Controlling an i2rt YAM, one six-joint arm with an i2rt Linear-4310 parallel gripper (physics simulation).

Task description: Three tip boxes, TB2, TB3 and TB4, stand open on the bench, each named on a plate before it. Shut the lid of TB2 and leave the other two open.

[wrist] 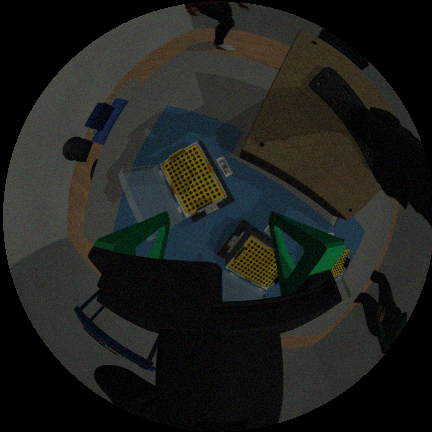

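Pixels of known places: gripper, fingertip midpoint: (218,216); arm's base, link origin: (358,121).
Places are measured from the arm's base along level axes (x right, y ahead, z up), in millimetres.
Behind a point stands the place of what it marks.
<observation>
Three tip boxes with yellow, dark-holed racks stand open. The left box (195,180) {x 139, y 266, z -136 mm} is in full view, its clear lid (150,192) {x 185, y 328, z -101 mm} folded back to the left. A white name plate (224,166) {x 121, y 206, z -191 mm} lies at its upper right, too blurred to read. The middle box (252,260) {x -47, y 316, z -136 mm} is partly behind the right finger, its clear lid (242,291) {x -76, y 378, z -114 mm} folded back towards the bottom and partly hidden by the gripper body. The right box (341,262) {x -287, y 169, z -135 mm} is mostly hidden behind the right finger. I cannot tell which box is TB2. My gripper (218,216) {x 73, y 266, z -1 mm} is open and empty, its green fingers wide apart above the blue mat.
The boxes are on a blue mat (172,120) {x 306, y 185, z -193 mm} on a grey bench with a wooden edge. A brown board (280,120) {x 91, y 100, z -71 mm} with a raised front edge stands at the upper right, with a black arm (390,155) over it. Blue objects (111,121) lie at the left edge.
</observation>
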